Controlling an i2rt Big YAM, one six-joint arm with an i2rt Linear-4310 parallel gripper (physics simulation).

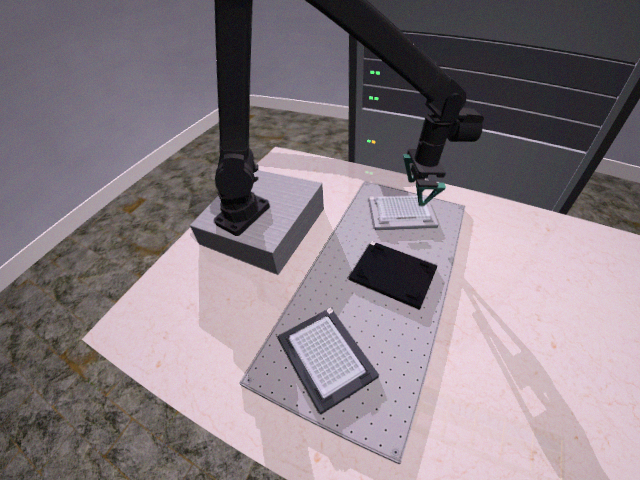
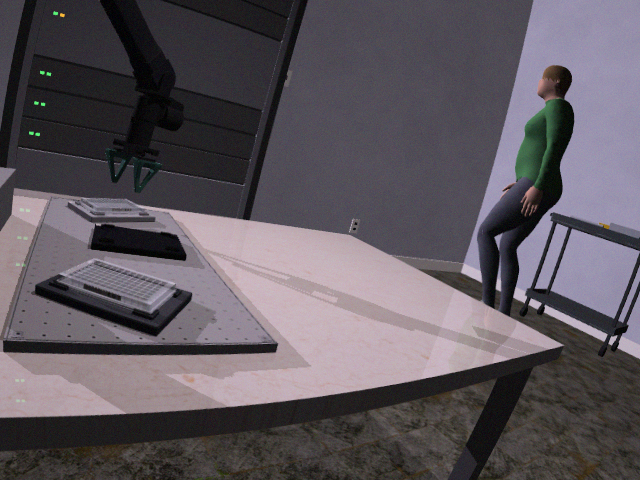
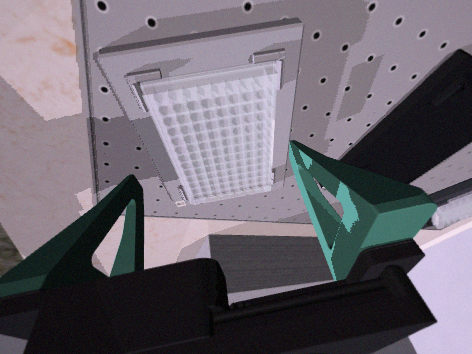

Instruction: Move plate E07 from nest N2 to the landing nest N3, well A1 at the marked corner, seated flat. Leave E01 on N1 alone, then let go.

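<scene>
A clear 96-well plate (image 1: 400,207) (image 2: 111,206) (image 3: 220,135) sits in the light grey nest (image 1: 403,225) (image 3: 210,55) at the far end. A second plate (image 1: 326,356) (image 2: 117,284) (image 3: 452,212) sits in the dark grey nest (image 1: 336,395) (image 2: 155,325) at the near end. The black nest (image 1: 395,273) (image 2: 136,241) (image 3: 420,120) between them is empty, with a white corner tag (image 1: 373,243). The plate and nest names are not legible. My gripper (image 1: 417,192) (image 2: 126,186) (image 3: 213,164) is open and empty, above the far plate, fingers apart from it.
The nests stand on a perforated metal board (image 1: 310,289) (image 2: 232,315) (image 3: 340,20). A grey block (image 1: 284,206) (image 3: 265,260) under the arm's base stands beside the board. A dark equipment rack (image 1: 353,129) stands behind the table. A person (image 2: 547,139) and a cart (image 2: 573,223) are beyond the table.
</scene>
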